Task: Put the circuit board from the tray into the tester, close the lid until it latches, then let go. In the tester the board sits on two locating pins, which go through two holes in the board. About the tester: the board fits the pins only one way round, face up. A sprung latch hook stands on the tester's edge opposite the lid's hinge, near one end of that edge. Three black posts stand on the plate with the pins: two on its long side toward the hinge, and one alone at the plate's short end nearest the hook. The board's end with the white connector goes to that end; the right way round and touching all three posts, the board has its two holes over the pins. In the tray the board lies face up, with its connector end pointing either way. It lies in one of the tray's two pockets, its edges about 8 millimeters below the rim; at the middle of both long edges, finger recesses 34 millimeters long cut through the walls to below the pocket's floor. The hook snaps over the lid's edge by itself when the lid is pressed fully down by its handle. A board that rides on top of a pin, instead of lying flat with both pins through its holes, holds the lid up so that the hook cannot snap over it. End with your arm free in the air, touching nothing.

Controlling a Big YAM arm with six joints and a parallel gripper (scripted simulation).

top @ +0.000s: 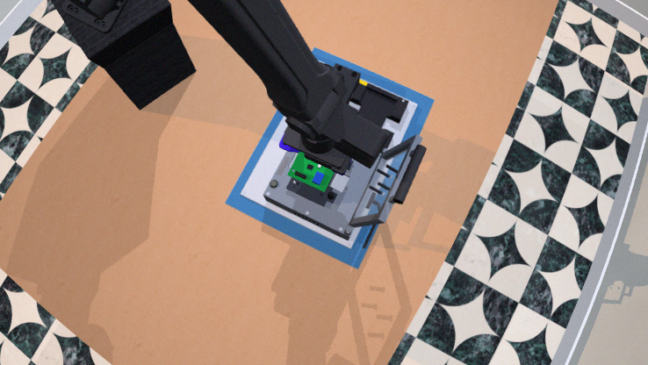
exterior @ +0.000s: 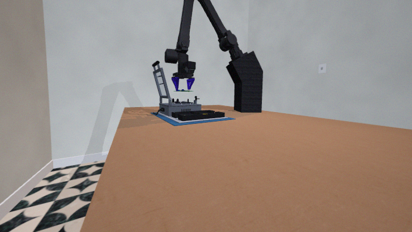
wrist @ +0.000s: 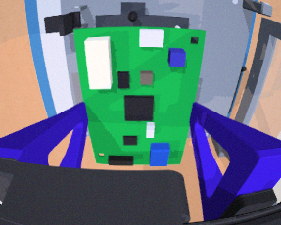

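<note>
My hand is right at the green circuit board. Round my hand: black plate: 70 mm below, 10 mm ahead; then tester: 40 mm ahead, 30 mm to the left, 20 mm below; then dark latch hook: 60 mm to the left, 50 mm below, 50 mm behind.
</note>
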